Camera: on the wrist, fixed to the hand. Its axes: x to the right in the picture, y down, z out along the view.
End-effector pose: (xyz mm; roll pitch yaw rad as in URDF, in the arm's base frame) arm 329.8 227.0 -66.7 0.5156 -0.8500 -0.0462
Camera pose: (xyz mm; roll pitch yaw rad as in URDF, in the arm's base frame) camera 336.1 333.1 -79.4 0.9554 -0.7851 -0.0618
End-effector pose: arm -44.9 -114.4 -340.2 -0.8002 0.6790 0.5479
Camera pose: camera -116.2 -137.2 -416.7 -0.4250 0.6829 0.4634
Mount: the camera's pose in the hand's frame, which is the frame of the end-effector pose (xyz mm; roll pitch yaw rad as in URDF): -8.6 87.8 -60.6 0.4273 0.0509 -0.0416
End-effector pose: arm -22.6 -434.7 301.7 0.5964 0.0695 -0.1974
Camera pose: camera -10.1 -328.4 301.5 1.0242 0.1350 -0.2032
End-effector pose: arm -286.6 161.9 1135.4 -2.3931 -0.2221 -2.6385
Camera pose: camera -333.1 256.8 1118.5 -1.9636 -0.2877 -2.6429
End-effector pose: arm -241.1 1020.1 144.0 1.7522 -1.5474 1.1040
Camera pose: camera -324.0 952.8 137.7 1.3734 -1.4911 1.9119
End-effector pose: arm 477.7 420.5 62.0 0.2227 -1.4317 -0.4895
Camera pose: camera 557.9 490.0 48.0 0.7968 -1.3707 -0.6373
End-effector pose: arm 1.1 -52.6 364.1 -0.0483 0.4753 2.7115
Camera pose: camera -0.4 -145.2 310.4 0.3557 0.5236 2.6607
